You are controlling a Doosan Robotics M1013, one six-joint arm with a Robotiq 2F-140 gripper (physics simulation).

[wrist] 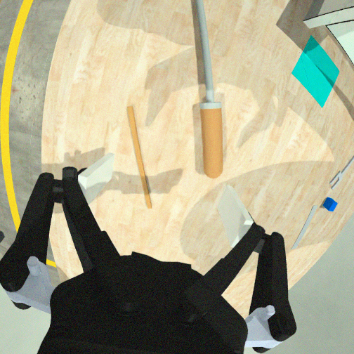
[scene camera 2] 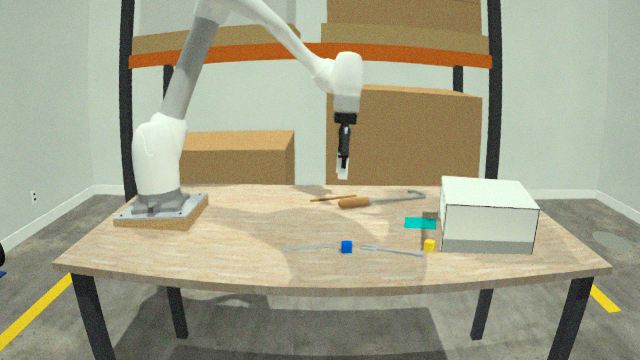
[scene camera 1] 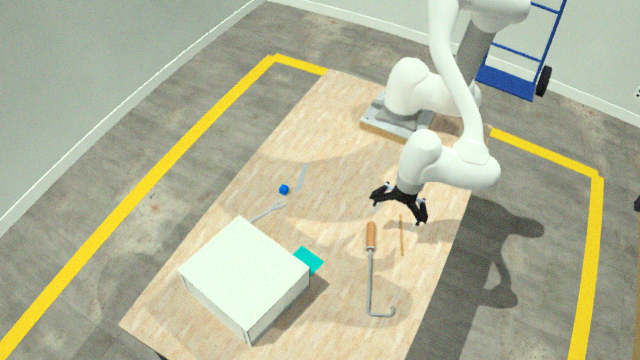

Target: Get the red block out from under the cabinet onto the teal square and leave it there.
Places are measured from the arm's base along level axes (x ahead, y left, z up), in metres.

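Where they show: gripper, fingertip midpoint: [scene camera 2: 341, 175] [scene camera 1: 393, 220]; arm's base, link origin: [scene camera 2: 161, 205] [scene camera 1: 399, 114].
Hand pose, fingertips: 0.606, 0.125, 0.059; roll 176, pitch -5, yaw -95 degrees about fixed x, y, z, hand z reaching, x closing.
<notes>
Things, the pixels of their top centre, and the offset from my fingertips, as dx, dy, dz. "pt": a spot on its surface instead.
- white cabinet, top centre: [scene camera 2: 487, 190] [scene camera 1: 242, 269] +0.382, -0.369, +0.043
- teal square, surface spot: [scene camera 2: 420, 223] [scene camera 1: 302, 262] pt +0.215, -0.242, -0.092
- hooked metal rod with an orange-brown handle, surface spot: [scene camera 2: 354, 202] [scene camera 1: 366, 233] pt +0.034, -0.076, -0.070
- thin wooden stick, top centre: [scene camera 2: 333, 197] [scene camera 1: 401, 233] -0.019, +0.040, -0.086
- blue block, top centre: [scene camera 2: 346, 242] [scene camera 1: 283, 187] -0.042, -0.422, -0.068
- grey strip, top centre: [scene camera 2: 310, 247] [scene camera 1: 301, 177] -0.130, -0.387, -0.092
- forked tool, top centre: [scene camera 2: 392, 249] [scene camera 1: 265, 212] +0.076, -0.442, -0.085
- yellow block, top centre: [scene camera 2: 429, 241] +0.177, -0.447, -0.068
The red block does not show in any view. The white cabinet [scene camera 1: 245, 270] [scene camera 2: 490, 227] [wrist: 346, 37] stands at the end of the table away from the arm's base; its underside is hidden. The teal square [scene camera 1: 307, 259] [scene camera 2: 420, 223] [wrist: 316, 72] lies flat beside the cabinet. A hooked metal rod with an orange-brown handle [scene camera 1: 370, 236] [scene camera 2: 354, 202] [wrist: 212, 142] lies on the table, its hook end away from the arm's base. My gripper [scene camera 1: 396, 216] [scene camera 2: 342, 175] [wrist: 167, 181] is open and empty, pointing down above the table near the handle end.
A thin wooden stick [scene camera 1: 401, 235] [scene camera 2: 332, 198] [wrist: 139, 157] lies beside the handle. A blue block [scene camera 1: 284, 189] [scene camera 2: 346, 247] [wrist: 330, 204] lies between a grey strip [scene camera 1: 301, 178] [wrist: 303, 227] and a forked tool [scene camera 1: 265, 214] [scene camera 2: 395, 250]. A yellow block [scene camera 2: 429, 245] sits near the cabinet.
</notes>
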